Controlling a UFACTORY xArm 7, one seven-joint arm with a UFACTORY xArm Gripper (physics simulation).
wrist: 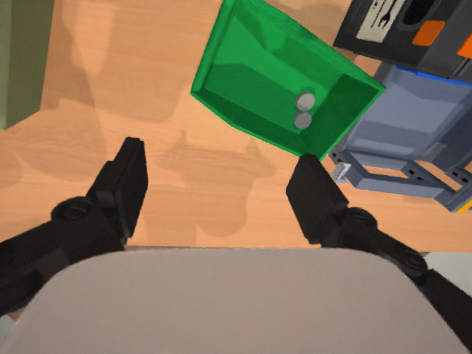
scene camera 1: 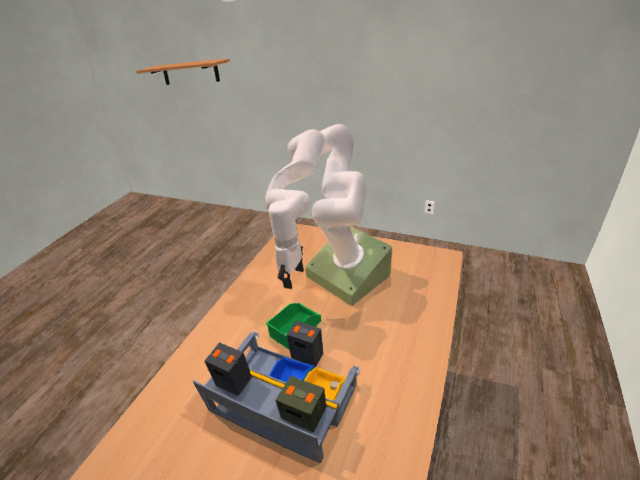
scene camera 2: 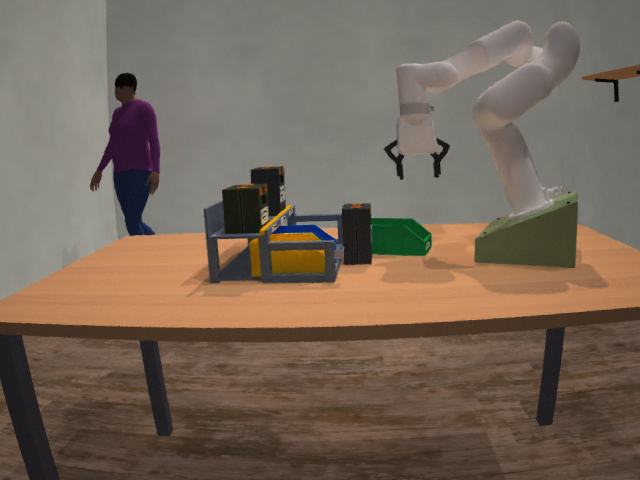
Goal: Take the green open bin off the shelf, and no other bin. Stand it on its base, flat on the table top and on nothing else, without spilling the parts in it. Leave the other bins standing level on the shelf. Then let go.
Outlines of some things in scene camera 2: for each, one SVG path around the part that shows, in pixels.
My gripper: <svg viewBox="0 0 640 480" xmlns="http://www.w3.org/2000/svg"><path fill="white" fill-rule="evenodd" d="M400 115L400 117L397 117L397 140L384 148L389 158L396 163L397 177L400 176L400 180L404 179L401 161L405 155L430 154L435 159L434 177L439 178L439 174L441 174L440 162L446 156L450 145L436 138L433 118L429 114ZM396 145L397 151L399 153L398 157L393 155L393 153L391 152L391 149L394 148ZM437 144L443 147L443 150L439 155L436 153Z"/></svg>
A green open bin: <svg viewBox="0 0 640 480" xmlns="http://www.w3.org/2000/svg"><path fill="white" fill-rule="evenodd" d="M371 218L372 254L425 256L432 247L432 234L414 219Z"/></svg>
